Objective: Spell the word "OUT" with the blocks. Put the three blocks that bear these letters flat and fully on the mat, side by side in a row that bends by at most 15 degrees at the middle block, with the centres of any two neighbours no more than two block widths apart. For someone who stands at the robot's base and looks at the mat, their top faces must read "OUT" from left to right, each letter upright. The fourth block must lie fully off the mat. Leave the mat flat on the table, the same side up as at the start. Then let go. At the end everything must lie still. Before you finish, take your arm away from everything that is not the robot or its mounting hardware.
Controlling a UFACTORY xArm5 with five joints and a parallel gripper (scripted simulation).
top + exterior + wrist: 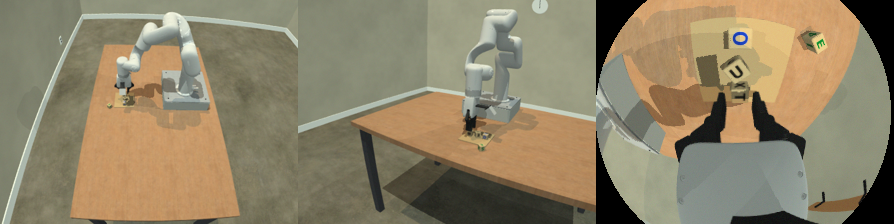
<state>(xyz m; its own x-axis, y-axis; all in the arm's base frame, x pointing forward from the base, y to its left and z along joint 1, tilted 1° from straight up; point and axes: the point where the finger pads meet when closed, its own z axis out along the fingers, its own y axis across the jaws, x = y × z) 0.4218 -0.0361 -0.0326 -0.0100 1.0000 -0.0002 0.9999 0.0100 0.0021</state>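
The U block lies 4 cm to the left of my hand and 4 cm below it. From my hand the other things lie so: tan mat 4 cm to the left, 5 cm below.
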